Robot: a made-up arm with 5 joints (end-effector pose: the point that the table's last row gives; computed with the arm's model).
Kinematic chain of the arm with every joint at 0, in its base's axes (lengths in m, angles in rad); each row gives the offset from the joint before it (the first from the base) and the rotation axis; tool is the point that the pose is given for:
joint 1: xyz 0 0 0.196 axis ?
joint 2: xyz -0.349 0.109 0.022 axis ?
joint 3: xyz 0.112 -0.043 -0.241 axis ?
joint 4: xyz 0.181 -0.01 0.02 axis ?
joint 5: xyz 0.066 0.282 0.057 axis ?
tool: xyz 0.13 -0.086 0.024
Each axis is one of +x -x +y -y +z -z.
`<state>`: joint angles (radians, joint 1 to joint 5).
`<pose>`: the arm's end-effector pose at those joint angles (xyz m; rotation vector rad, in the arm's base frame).
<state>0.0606 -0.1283 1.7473 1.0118 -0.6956</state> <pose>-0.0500 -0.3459 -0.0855 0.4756 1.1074 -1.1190</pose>
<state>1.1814 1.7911 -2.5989 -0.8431 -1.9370</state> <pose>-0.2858 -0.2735 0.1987 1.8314 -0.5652 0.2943</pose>
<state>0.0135 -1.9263 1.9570 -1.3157 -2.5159</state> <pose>-0.4750 -0.2079 0.5810 0.2890 1.6153 -2.1210</pose>
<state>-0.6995 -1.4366 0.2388 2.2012 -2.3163</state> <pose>0.1330 0.4750 0.1877 -2.5871 0.6656 0.8171</pose>
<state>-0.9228 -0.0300 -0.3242 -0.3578 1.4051</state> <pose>0.0470 0.1332 -0.2133 0.5253 0.1452 0.4860</pose>
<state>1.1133 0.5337 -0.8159 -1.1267 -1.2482</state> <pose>-0.3322 0.1226 0.5217 0.4829 -0.7245 -0.3032</pose>
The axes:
joint 1: +x
joint 2: +y
joint 3: -z
joint 4: +y
joint 5: +x

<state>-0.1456 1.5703 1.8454 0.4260 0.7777</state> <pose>-0.6384 -0.3603 0.0692 -0.7647 0.3858 -2.0471</pose>
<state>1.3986 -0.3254 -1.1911 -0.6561 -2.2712</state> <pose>-0.4468 0.1043 0.6303 -0.5008 -0.9627 -1.1604</pose>
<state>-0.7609 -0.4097 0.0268 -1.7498 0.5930</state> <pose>-0.1205 0.2397 0.0851 -0.1173 -1.7011 1.3340</pose>
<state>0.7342 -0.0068 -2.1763 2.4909 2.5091</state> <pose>-0.5135 0.1278 -0.1041 0.4079 1.0490 -0.3471</pose>
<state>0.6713 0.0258 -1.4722 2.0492 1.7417</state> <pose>-0.5023 0.3412 0.0143 0.3369 1.6492 -0.0432</pose>
